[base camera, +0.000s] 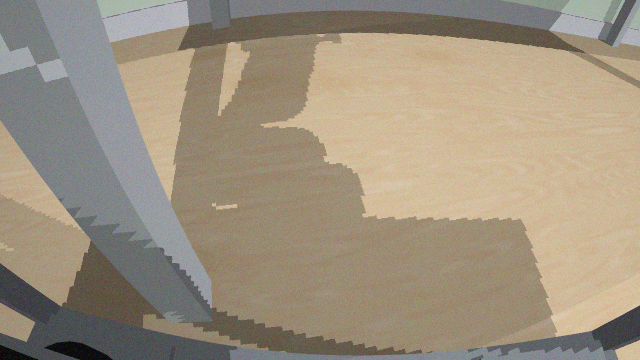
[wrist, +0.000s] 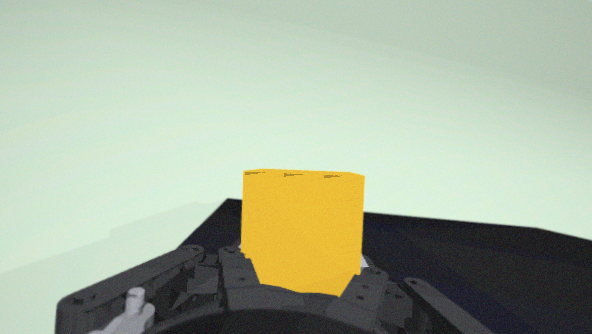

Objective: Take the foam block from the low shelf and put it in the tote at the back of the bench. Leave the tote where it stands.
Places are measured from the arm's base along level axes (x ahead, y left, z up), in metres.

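Pixels of known places: gripper, fingertip midpoint: (wrist: 302,252).
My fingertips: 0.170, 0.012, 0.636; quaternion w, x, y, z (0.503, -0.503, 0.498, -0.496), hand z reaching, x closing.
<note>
Behind a point stands the place of what it marks, as x, y, z.
The yellow foam block (wrist: 302,220) {0.124, 0.014, 0.669} is upright in the wrist view, held between the fingers of my gripper (wrist: 302,252) {0.170, 0.012, 0.636}, which is shut on it. The black bench top (wrist: 480,260) {0.617, -0.444, 0.517} shows behind and below the block, on both sides of it. The height of the block over the bench top is hard to tell. The blue tote does not show in either view. The low shelf does not show either. The gripper does not show in the base camera view.
In the base camera view a thick grey post (base camera: 135,150) {0.233, 0.128, -0.181} stands very close at the left, reaching down to the base's front edge. Thinner grey legs (base camera: 220,14) {0.988, 0.326, -0.352} (base camera: 619,22) {1.392, -1.326, -0.282} stand farther off by the wall. A pale green wall (wrist: 300,100) {1.127, 0.115, 1.029} rises behind the bench.
</note>
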